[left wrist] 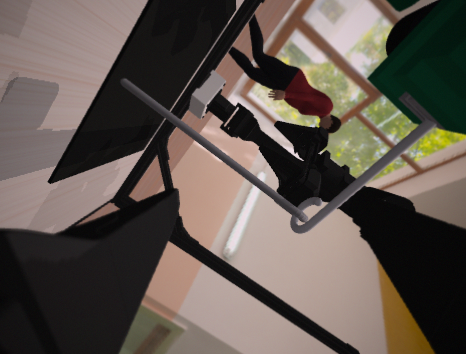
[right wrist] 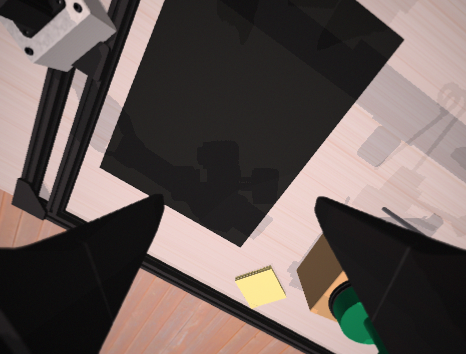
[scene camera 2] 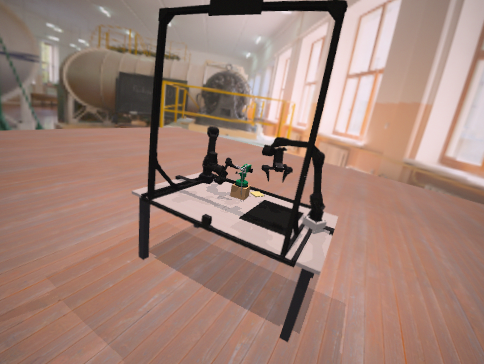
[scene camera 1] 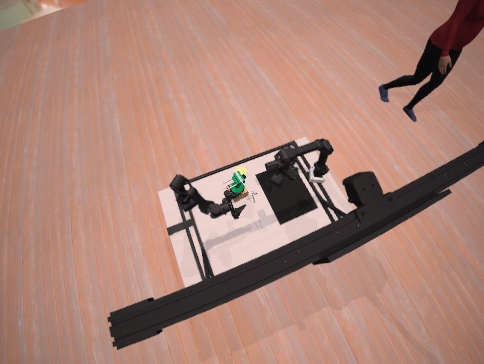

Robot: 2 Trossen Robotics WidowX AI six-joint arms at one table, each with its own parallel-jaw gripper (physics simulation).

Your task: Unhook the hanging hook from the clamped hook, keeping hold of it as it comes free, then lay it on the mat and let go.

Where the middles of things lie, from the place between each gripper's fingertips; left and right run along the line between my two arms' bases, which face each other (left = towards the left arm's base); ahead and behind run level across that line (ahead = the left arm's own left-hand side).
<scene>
I see the tan block (right wrist: 320, 273) 140 mm below my left hand, 120 mm ahead of it and 20 mm to the left of it. The rest, counted from my left hand: black mat (scene camera 1: 292, 199) (310 mm to the right, 180 mm below, 60 mm ahead).
Now: the black mat 20 cm below my right hand, 5 cm to the right of it and 2 cm behind it. The rest, counted from my right hand: tan block: 28 cm to the left, 16 cm below, 4 cm ahead.
</scene>
